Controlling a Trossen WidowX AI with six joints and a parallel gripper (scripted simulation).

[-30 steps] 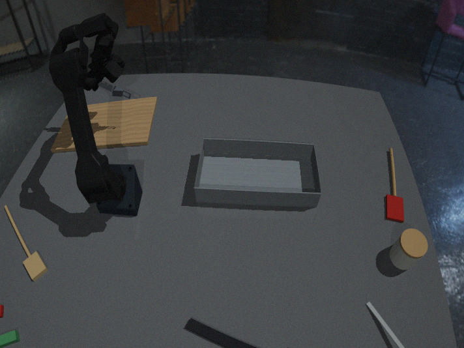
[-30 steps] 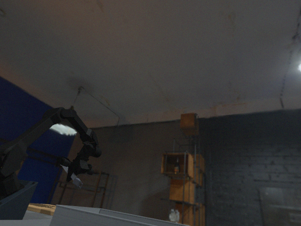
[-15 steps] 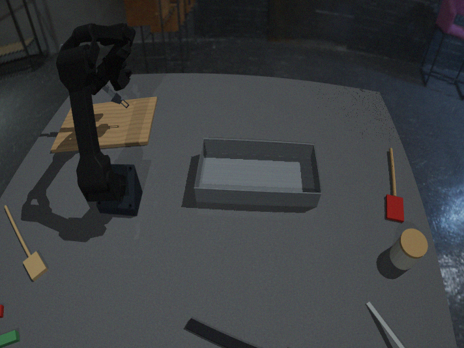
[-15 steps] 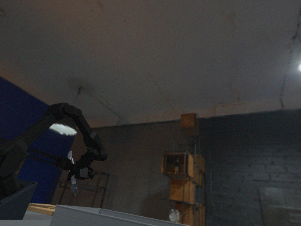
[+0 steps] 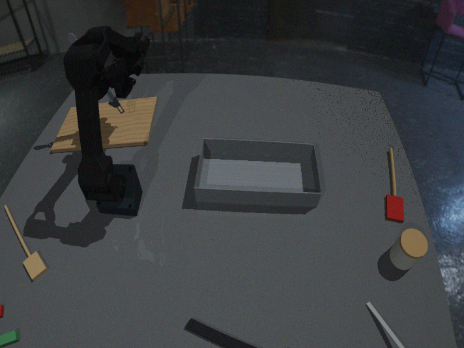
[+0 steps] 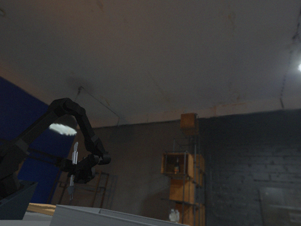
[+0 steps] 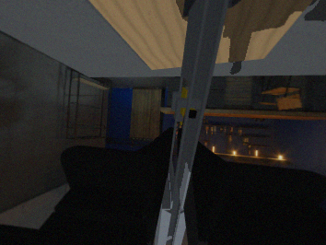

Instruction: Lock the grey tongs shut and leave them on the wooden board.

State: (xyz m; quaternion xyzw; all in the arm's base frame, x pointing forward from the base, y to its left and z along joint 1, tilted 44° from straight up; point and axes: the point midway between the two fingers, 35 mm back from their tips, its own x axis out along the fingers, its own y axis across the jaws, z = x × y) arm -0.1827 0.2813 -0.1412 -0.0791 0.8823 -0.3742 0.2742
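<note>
The wooden board lies 150 mm below my gripper tip and 10 mm to the right of it. From my gripper tip the other things lie so: red spatula 940 mm ahead, 160 mm below, 140 mm to the right; black strip 630 mm to the right, 630 mm ahead, 160 mm below; grey roasting tin 540 mm ahead, 160 mm to the right, 130 mm below.
</note>
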